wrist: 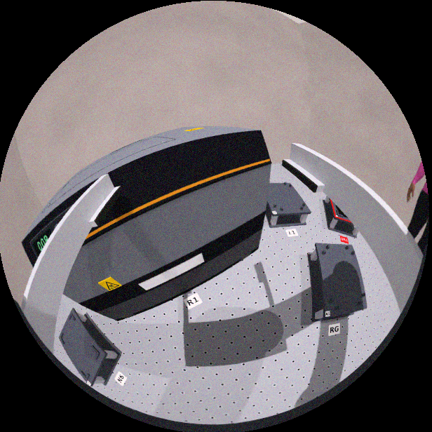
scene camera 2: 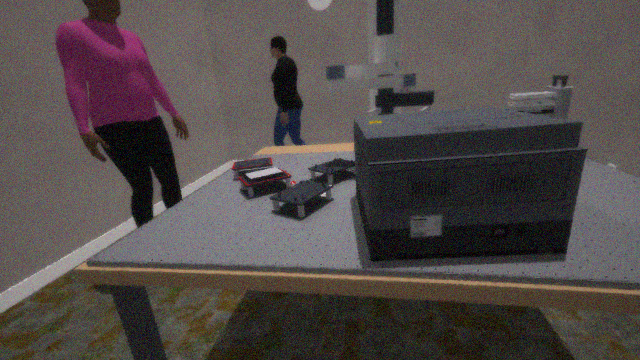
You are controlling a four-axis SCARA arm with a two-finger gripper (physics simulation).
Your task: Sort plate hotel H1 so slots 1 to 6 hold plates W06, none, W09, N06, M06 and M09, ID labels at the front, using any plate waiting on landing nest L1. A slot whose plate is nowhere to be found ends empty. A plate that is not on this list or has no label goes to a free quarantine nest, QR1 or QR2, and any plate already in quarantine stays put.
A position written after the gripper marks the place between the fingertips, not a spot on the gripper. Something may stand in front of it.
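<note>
Gripper (scene camera 2: 392, 114) visible. Wrist view too: gripper (wrist: 196, 160). Dark instrument (wrist: 157, 237) in sight.
</note>
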